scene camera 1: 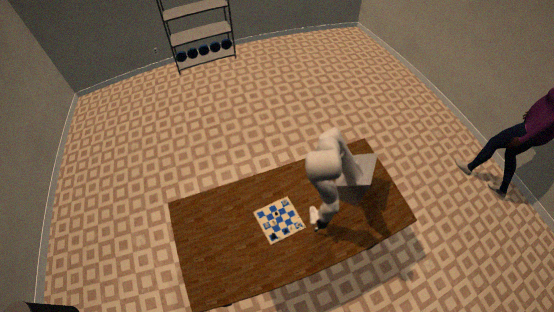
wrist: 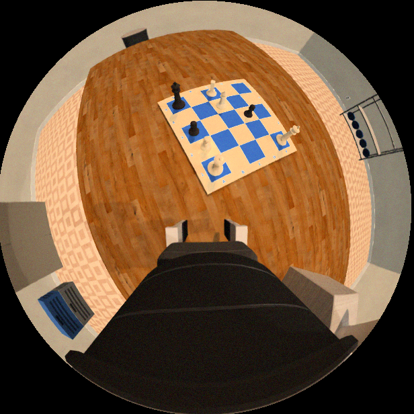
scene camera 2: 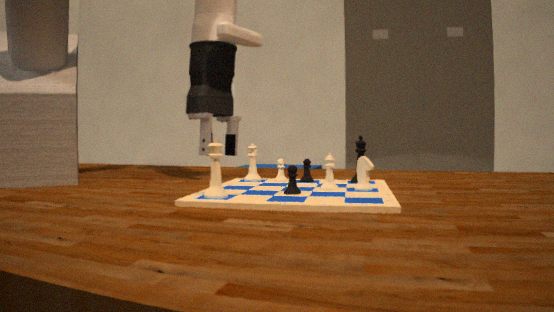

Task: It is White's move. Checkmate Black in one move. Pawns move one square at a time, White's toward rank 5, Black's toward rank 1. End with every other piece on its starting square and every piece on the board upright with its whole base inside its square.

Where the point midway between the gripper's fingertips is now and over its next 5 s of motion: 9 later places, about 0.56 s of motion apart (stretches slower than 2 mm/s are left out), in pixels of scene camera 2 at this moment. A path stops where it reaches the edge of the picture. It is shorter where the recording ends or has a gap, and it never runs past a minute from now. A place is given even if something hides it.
My gripper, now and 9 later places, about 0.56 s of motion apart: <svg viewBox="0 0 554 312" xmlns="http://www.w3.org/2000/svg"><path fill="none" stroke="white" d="M218 155L235 156L228 156L233 156L232 156L242 157L242 157L247 157L247 157L263 101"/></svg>
